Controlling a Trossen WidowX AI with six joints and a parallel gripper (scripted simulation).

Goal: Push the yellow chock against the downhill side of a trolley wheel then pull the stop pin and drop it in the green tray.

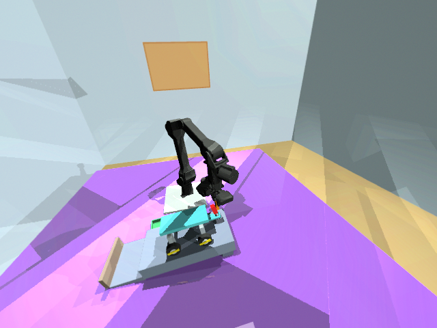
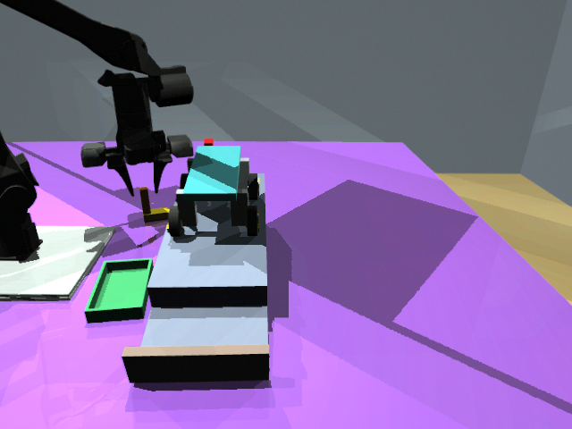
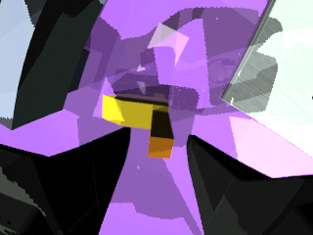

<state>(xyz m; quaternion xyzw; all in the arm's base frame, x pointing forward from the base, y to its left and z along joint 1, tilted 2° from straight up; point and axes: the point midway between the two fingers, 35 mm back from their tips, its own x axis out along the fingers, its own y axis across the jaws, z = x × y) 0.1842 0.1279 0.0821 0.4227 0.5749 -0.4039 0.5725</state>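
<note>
Now: the yellow chock 2 cm ahead of my gripper tip, 1 cm to the left of it and 3 cm below it. From my gripper tip the other things lie so: grey ramp: 15 cm ahead, 14 cm to the right, 1 cm below; trolley: 15 cm ahead, 13 cm to the right, 6 cm above; red-headed stop pin: 13 cm ahead, 2 cm to the right, 8 cm above.
</note>
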